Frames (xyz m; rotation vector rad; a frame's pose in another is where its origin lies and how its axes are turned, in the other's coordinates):
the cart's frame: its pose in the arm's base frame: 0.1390 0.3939 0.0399 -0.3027 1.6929 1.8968
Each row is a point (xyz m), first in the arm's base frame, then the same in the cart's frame.
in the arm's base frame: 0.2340 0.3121 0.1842
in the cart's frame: -0.1741 0.0708 -0.0349
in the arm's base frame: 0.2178 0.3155 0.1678
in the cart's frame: -0.1515 0.0660 -0.0377
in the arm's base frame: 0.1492 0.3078 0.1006
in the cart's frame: -0.0627 0.0479 -0.0705
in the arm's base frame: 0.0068 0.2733 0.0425
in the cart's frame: 0.0740 0.0789 -0.1426
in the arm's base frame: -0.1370 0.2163 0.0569
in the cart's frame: 0.1679 0.1720 -0.2241
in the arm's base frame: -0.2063 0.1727 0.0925
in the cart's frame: 0.1939 0.2412 -0.2741
